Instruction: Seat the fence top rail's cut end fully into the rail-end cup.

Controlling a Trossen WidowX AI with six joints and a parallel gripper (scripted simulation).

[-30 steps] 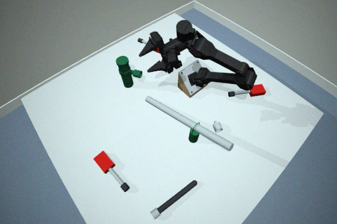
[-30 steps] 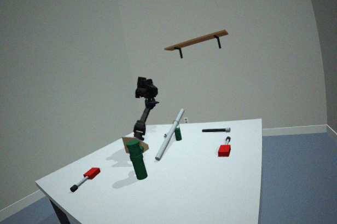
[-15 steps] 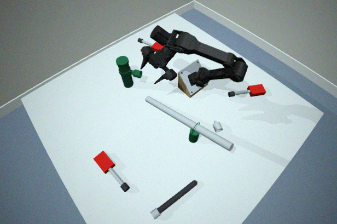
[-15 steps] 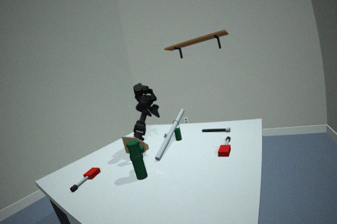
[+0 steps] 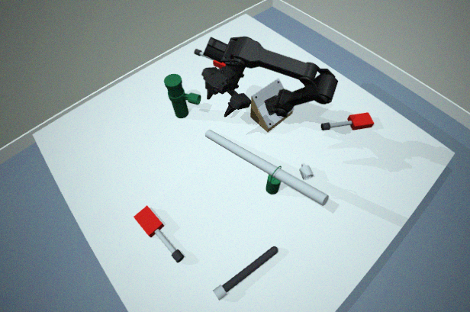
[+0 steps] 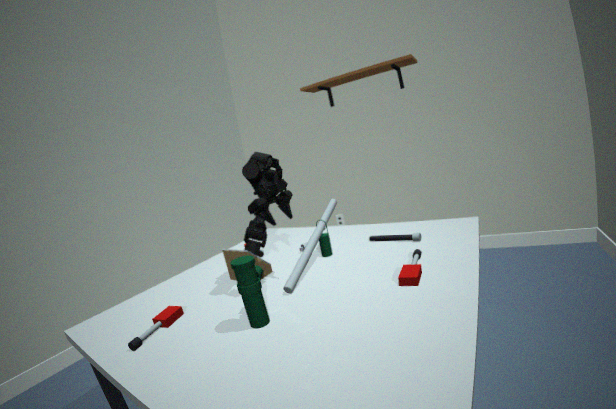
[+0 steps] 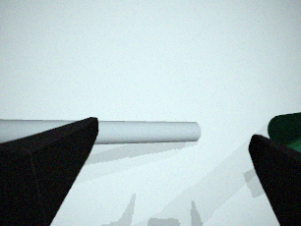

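Right now my gripper tip is 19 cm to the left of the green rail-end cup, 12 cm above it and 1 cm short of it. Also, from my gripper tip: small grey fitting (28 cm to the left, 22 cm below, 19 cm behind); small green post (26 cm to the left, 14 cm below, 5 cm behind).
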